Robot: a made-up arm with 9 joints. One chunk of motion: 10 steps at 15 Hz.
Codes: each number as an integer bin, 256 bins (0 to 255) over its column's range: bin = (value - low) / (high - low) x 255, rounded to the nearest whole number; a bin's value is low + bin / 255 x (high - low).
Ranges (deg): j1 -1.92..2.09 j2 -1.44..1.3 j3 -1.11..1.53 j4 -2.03..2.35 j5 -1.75..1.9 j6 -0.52..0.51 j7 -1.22..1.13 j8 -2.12..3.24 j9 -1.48..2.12
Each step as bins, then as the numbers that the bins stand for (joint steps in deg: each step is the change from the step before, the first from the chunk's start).
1 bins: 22 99 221 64 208 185 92 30 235
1 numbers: -1.574 -0.376 1.178 -0.931 1.227 0.227 -0.372 -1.489 1.838
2 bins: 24 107 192 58 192 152 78 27 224
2 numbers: -1.543 -0.290 0.878 -1.034 0.998 0.094 -0.501 -1.552 1.682
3 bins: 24 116 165 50 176 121 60 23 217
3 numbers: -1.543 -0.194 0.598 -1.171 0.769 -0.031 -0.667 -1.637 1.584
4 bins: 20 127 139 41 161 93 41 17 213
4 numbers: -1.605 -0.075 0.329 -1.326 0.555 -0.144 -0.842 -1.763 1.527
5 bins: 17 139 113 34 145 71 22 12 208
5 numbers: -1.653 0.054 0.060 -1.446 0.325 -0.233 -1.017 -1.868 1.456
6 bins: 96 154 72 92 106 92 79 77 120
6 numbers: -0.410 0.215 -0.365 -0.450 -0.233 -0.148 -0.492 -0.501 0.214
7 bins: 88 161 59 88 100 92 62 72 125
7 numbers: -0.536 0.290 -0.499 -0.518 -0.319 -0.148 -0.649 -0.607 0.285
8 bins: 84 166 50 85 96 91 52 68 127
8 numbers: -0.599 0.344 -0.592 -0.570 -0.376 -0.152 -0.741 -0.691 0.313
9 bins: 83 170 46 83 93 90 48 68 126
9 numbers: -0.615 0.387 -0.634 -0.604 -0.419 -0.156 -0.778 -0.691 0.299
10 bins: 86 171 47 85 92 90 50 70 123
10 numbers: -0.568 0.397 -0.623 -0.570 -0.433 -0.156 -0.759 -0.649 0.256
